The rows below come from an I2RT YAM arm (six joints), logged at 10 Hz.
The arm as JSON. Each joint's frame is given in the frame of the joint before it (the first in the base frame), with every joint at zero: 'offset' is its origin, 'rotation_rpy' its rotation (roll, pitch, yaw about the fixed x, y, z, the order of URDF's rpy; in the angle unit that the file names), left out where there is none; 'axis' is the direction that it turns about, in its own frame. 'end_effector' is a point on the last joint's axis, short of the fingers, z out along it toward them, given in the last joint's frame.
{
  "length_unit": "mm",
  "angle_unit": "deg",
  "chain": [
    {
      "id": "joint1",
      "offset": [
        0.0,
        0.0,
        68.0
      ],
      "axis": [
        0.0,
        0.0,
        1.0
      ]
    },
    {
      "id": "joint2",
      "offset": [
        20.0,
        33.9,
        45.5
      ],
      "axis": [
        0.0,
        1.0,
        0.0
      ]
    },
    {
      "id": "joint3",
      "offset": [
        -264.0,
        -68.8,
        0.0
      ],
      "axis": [
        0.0,
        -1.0,
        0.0
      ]
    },
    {
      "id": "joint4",
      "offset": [
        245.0,
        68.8,
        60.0
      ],
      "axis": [
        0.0,
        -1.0,
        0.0
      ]
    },
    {
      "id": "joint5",
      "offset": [
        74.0,
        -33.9,
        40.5
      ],
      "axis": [
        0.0,
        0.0,
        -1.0
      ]
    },
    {
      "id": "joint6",
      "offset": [
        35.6,
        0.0,
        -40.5
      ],
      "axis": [
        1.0,
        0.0,
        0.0
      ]
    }
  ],
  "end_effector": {
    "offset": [
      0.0,
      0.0,
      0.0
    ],
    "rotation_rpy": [
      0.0,
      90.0,
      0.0
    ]
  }
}
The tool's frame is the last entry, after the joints.
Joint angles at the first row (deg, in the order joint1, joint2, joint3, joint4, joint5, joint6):
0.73, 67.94, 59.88, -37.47, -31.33, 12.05
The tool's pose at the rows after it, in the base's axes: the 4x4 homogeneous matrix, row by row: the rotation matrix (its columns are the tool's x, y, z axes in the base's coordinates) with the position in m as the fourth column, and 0 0 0 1 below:
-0.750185, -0.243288, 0.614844, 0.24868; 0.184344, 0.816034, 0.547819, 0.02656; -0.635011, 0.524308, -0.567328, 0.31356; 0, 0, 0, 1
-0.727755, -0.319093, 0.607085, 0.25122; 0.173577, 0.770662, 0.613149, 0.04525; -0.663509, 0.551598, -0.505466, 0.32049; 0, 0, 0, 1
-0.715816, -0.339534, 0.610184, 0.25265; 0.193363, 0.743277, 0.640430, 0.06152; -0.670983, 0.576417, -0.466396, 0.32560; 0, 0, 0, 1
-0.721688, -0.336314, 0.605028, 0.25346; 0.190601, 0.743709, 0.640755, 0.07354; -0.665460, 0.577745, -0.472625, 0.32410; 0, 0, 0, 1
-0.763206, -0.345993, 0.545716, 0.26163; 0.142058, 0.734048, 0.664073, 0.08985; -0.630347, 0.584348, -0.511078, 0.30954; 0, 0, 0, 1
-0.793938, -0.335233, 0.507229, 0.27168; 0.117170, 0.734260, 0.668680, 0.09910; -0.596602, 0.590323, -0.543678, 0.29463; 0, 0, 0, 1
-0.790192, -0.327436, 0.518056, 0.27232; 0.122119, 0.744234, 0.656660, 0.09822; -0.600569, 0.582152, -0.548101, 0.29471; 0, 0, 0, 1
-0.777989, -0.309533, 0.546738, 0.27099; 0.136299, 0.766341, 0.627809, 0.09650; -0.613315, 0.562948, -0.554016, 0.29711; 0, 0, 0, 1
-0.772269, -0.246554, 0.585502, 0.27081; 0.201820, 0.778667, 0.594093, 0.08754; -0.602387, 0.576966, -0.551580, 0.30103; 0, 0, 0, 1
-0.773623, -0.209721, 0.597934, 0.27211; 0.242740, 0.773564, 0.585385, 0.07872; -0.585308, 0.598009, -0.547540, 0.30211; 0, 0, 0, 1
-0.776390, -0.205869, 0.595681, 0.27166; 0.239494, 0.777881, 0.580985, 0.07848; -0.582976, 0.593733, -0.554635, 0.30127; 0, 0, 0, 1
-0.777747, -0.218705, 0.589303, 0.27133; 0.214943, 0.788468, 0.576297, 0.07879; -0.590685, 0.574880, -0.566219, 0.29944; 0, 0, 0, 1
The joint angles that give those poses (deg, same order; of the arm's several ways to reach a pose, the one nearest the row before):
1.78, 67.94, 59.88, -33.87, -31.90, 14.15
5.82, 67.94, 59.88, -29.13, -33.26, 17.15
9.52, 68.05, 59.88, -25.21, -32.05, 21.39
12.34, 68.69, 59.88, -24.19, -29.78, 23.09
15.29, 72.16, 59.88, -23.79, -29.78, 22.94
16.53, 75.70, 59.90, -22.98, -29.78, 22.94
16.43, 75.72, 59.96, -23.01, -28.91, 22.90
16.43, 75.07, 59.96, -23.18, -26.59, 23.09
14.87, 74.11, 59.97, -23.38, -25.08, 25.74
12.99, 73.82, 59.97, -23.62, -25.85, 27.14
12.99, 73.82, 59.94, -24.08, -25.60, 26.90
13.10, 73.98, 59.92, -24.73, -25.32, 25.26

